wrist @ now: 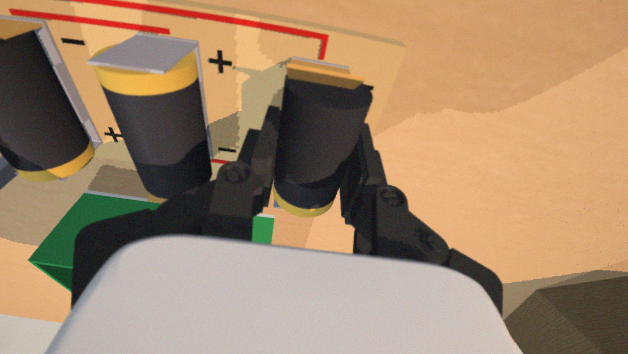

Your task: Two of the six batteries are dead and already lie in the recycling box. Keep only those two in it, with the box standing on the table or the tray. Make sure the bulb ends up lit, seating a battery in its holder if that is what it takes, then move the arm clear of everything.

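Frame: origin at the arm's base, x ahead, y left, z up, level; metres.
Where they show: gripper, fingertip midpoint: (313, 137).
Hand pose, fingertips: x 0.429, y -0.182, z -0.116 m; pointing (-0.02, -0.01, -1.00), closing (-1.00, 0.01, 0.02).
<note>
Each offset is from my fingertips to the top centre of the thing. "spot": to the spot under its first point.
A black battery @(dx +0.000, dy -0.005, dz +0.032 m) (322, 130) with a yellow end toward the camera's lower side is held between the fingers of my gripper (313, 137), which is shut on it. Its dark far end is at the brass contact plate of the right-hand holder on the wooden circuit board @(spot: dx -0.025, dy -0.041, dz -0.005 m) (385, 65); how deep it sits is hard to tell. A second battery @(dx +0.068, dy -0.005, dz +0.031 m) (162, 125), yellow end up, stands in the middle holder under a grey contact plate. A third battery @(spot: dx +0.117, dy -0.011, dz +0.020 m) (37, 105), yellow end down, is in the left holder. The recycling box and the bulb cannot be made out in the wrist view.
A green open-sided object @(dx +0.092, dy +0.140, dz +0.045 m) (85, 225) lies below the board at the left, partly behind my left finger. A dark brown block-like object (580, 315) is at the lower right. A pale surface (30, 335) shows at the lower left corner. Red lines @(spot: dx +0.034, dy -0.048, dz -0.004 m) (250, 22) run along the board.
</note>
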